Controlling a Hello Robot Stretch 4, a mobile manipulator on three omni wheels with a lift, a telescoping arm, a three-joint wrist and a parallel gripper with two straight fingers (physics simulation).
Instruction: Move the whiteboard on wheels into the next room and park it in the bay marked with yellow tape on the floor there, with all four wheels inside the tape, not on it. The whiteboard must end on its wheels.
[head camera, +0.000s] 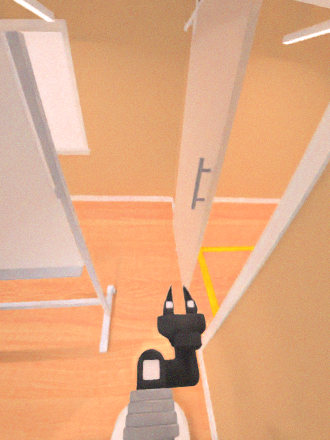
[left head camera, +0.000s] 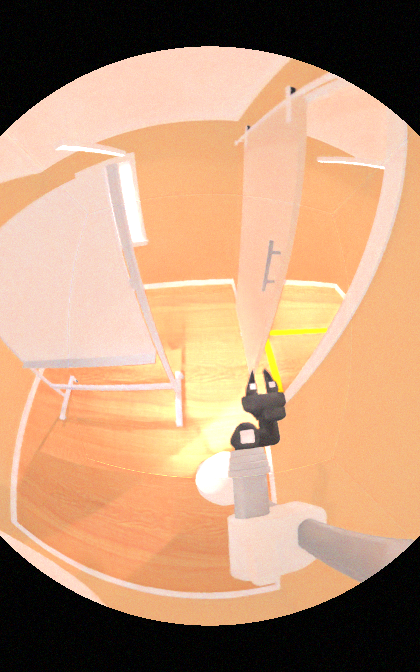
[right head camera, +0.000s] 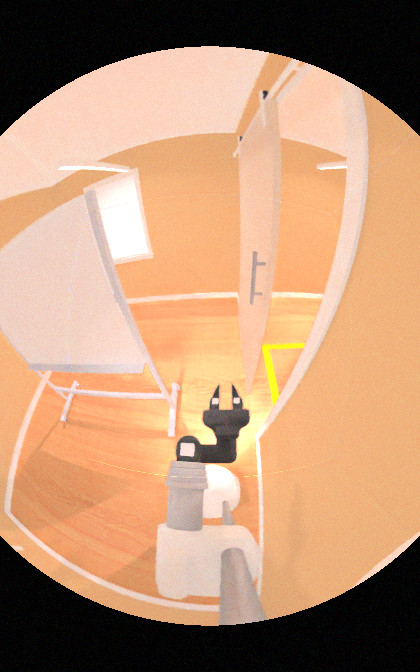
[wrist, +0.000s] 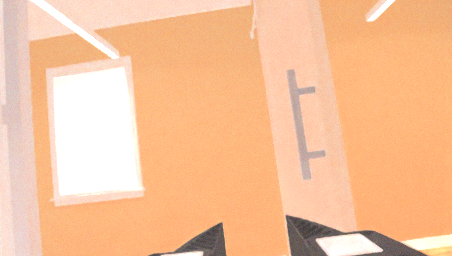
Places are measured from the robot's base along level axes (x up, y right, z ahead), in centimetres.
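Pixels of known places: gripper, fingertip midpoint: (head camera: 177, 287) (wrist: 256, 238).
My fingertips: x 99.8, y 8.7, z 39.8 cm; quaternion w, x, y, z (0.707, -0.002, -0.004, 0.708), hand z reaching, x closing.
Observation:
Ahead of a thing's pixels: the offset from my fingertips to its top centre. "*": to the spot under its first point.
The whiteboard (head camera: 30, 175) (left head camera: 75, 280) (right head camera: 60, 295) stands upright on its white frame at the left in the head views; the edge of its frame @(* dx +12.6, dy -42.6, dz +28.3 cm) (wrist: 17, 140) shows at the far left of the wrist view. Its wheels are too small to make out. A corner of the yellow tape (head camera: 207, 280) (left head camera: 300, 331) (right head camera: 270, 370) shows on the floor beyond the doorway, partly hidden by the door frame. My gripper (head camera: 177, 295) (left head camera: 259, 377) (right head camera: 225, 392) (wrist: 256, 238) is open and empty, to the right of the whiteboard and apart from it.
A sliding door (head camera: 200, 120) (left head camera: 267, 210) (right head camera: 257, 210) (wrist: 280, 120) with a grey bar handle @(* dx +13.0, dy +16.2, dz +52.3 cm) (head camera: 198, 182) (left head camera: 268, 265) (right head camera: 254, 277) (wrist: 299, 125) stands ahead. The white door frame (head camera: 280, 225) (left head camera: 385, 220) (right head camera: 347, 225) and a wall are on the right. A window (wrist: 95, 135) is on the far wall.

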